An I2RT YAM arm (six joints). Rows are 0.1 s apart.
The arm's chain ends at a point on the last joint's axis. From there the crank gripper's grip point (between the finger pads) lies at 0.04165 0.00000 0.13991 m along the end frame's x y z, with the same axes.
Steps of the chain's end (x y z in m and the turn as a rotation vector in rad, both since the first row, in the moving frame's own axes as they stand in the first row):
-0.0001 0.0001 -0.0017 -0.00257 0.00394 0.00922
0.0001 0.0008 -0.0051 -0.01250 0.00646 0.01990
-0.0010 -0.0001 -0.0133 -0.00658 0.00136 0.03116
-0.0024 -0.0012 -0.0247 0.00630 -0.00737 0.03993
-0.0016 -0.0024 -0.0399 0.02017 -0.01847 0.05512
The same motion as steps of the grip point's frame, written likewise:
0.0004 0.0008 -0.0019 -0.00257 0.00394 0.00922
0.0010 0.0034 -0.0054 -0.01250 0.00646 0.01990
-0.0008 0.0021 -0.0134 -0.00658 0.00136 0.03116
-0.0034 -0.0004 -0.0244 0.00630 -0.00737 0.03993
-0.0042 -0.0030 -0.0392 0.02017 -0.01847 0.05512

